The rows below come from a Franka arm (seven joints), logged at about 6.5 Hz.
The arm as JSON. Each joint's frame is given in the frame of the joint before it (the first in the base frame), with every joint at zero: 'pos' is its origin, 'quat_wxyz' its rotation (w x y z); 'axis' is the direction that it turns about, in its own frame. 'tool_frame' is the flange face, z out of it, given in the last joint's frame.
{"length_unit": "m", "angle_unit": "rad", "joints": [
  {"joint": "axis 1", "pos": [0.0, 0.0, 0.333], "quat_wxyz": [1.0, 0.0, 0.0, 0.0], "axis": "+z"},
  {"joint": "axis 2", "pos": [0.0, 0.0, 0.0], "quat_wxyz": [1.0, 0.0, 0.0, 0.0], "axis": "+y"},
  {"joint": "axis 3", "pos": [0.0, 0.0, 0.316], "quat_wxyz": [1.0, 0.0, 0.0, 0.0], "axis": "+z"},
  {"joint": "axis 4", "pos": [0.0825, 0.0, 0.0], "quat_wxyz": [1.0, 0.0, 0.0, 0.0], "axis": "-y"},
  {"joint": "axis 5", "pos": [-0.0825, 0.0, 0.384], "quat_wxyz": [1.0, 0.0, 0.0, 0.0], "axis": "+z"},
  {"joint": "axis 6", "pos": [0.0, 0.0, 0.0], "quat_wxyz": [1.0, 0.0, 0.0, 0.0], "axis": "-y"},
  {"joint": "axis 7", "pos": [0.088, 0.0, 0.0], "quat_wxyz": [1.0, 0.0, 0.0, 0.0], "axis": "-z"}
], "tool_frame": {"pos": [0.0, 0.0, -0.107], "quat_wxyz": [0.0, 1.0, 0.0, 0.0]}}
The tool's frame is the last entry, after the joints.
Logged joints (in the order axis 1, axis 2, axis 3, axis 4, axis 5, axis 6, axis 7), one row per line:
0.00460, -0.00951, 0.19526, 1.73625, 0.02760, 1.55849, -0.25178
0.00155, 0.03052, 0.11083, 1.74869, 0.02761, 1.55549, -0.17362
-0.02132, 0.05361, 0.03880, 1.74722, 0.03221, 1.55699, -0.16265
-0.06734, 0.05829, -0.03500, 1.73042, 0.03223, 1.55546, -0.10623
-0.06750, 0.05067, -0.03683, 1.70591, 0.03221, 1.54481, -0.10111
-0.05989, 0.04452, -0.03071, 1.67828, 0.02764, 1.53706, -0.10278
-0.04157, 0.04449, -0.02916, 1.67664, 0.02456, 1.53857, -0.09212
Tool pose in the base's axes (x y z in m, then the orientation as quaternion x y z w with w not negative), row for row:
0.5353, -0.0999, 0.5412, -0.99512, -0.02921, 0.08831, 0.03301
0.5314, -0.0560, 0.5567, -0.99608, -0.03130, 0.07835, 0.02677
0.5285, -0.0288, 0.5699, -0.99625, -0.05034, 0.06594, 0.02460
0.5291, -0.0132, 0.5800, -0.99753, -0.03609, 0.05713, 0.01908
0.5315, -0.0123, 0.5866, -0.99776, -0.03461, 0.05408, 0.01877
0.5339, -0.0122, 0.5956, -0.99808, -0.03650, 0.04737, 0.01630
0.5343, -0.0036, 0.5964, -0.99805, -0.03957, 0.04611, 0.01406
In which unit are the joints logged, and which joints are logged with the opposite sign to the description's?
The joints are logged in radians. Opposite sign: axis 2, axis 3, axis 4.
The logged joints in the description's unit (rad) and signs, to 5 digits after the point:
0.00460, 0.00951, -0.19526, -1.73625, 0.02760, 1.55849, -0.25178
0.00155, -0.03052, -0.11083, -1.74869, 0.02761, 1.55549, -0.17362
-0.02132, -0.05361, -0.03880, -1.74722, 0.03221, 1.55699, -0.16265
-0.06734, -0.05829, 0.03500, -1.73042, 0.03223, 1.55546, -0.10623
-0.06750, -0.05067, 0.03683, -1.70591, 0.03221, 1.54481, -0.10111
-0.05989, -0.04452, 0.03071, -1.67828, 0.02764, 1.53706, -0.10278
-0.04157, -0.04449, 0.02916, -1.67664, 0.02456, 1.53857, -0.09212

